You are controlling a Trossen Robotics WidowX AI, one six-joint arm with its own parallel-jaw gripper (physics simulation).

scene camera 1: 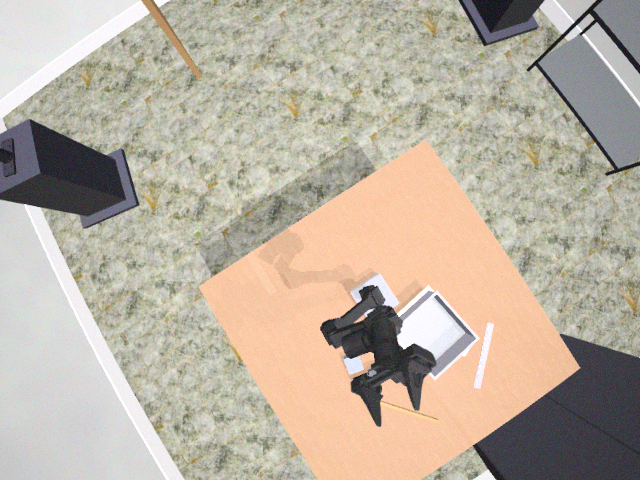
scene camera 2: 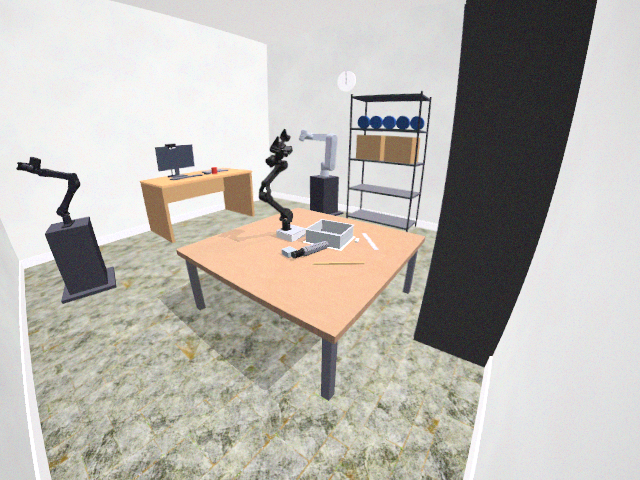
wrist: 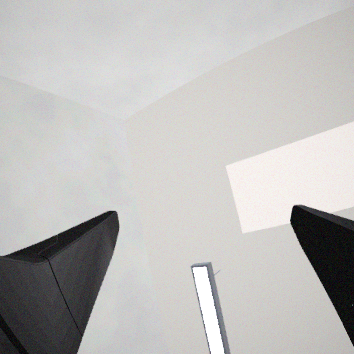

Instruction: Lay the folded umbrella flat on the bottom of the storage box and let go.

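Pixels of known places: gripper, fingertip midpoint: (scene camera 1: 396, 418) (scene camera 2: 281, 132) (wrist: 206, 217); arm's base, link origin: (scene camera 1: 367, 294) (scene camera 2: 286, 229).
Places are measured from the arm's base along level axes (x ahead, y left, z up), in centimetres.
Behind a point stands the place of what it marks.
Note:
The folded umbrella (scene camera 2: 314, 248) @(x 36.6, y -4.6, z -1.5 cm), a grey ribbed roll with a black handle end, lies on the table in scene camera 2, outside the storage box and along its near side. Whether it touches the box I cannot tell. In scene camera 1 the arm hides most or all of it. The storage box (scene camera 1: 461, 347) @(x 35.5, y 29.2, z 1.2 cm) (scene camera 2: 342, 238) @(x 40.5, y 16.7, z 0.7 cm) is grey, open-topped and upright beside the arm's base; the part of its floor that shows is bare. My gripper (scene camera 1: 398, 417) @(x 10.8, y -9.0, z 67.7 cm) (scene camera 2: 279, 135) @(x 10.8, y -9.0, z 67.7 cm) (wrist: 206, 217) @(x 10.8, y -9.0, z 67.7 cm) is open and empty, raised high above the table with its fingers pointing up.
A light blue block (scene camera 1: 353, 365) @(x 26.9, y -17.1, z -2.1 cm) (scene camera 2: 287, 251) @(x 28.2, y -19.3, z -2.1 cm) lies by the umbrella's handle end. A thin wooden stick (scene camera 1: 413, 411) @(x 57.3, y 0.4, z -5.1 cm) (scene camera 2: 338, 264) @(x 56.3, y -3.1, z -5.4 cm) and a white strip (scene camera 1: 484, 355) @(x 46.2, y 40.0, z -5.5 cm) (scene camera 2: 370, 241) @(x 47.4, y 39.2, z -5.5 cm) lie on the table (scene camera 1: 413, 206) @(x -29.2, y 35.7, z -5.6 cm) (scene camera 2: 258, 273) @(x 34.7, y -43.8, z -5.7 cm). A small white piece (scene camera 2: 356, 239) @(x 39.8, y 32.4, z -4.5 cm) lies beside the box.

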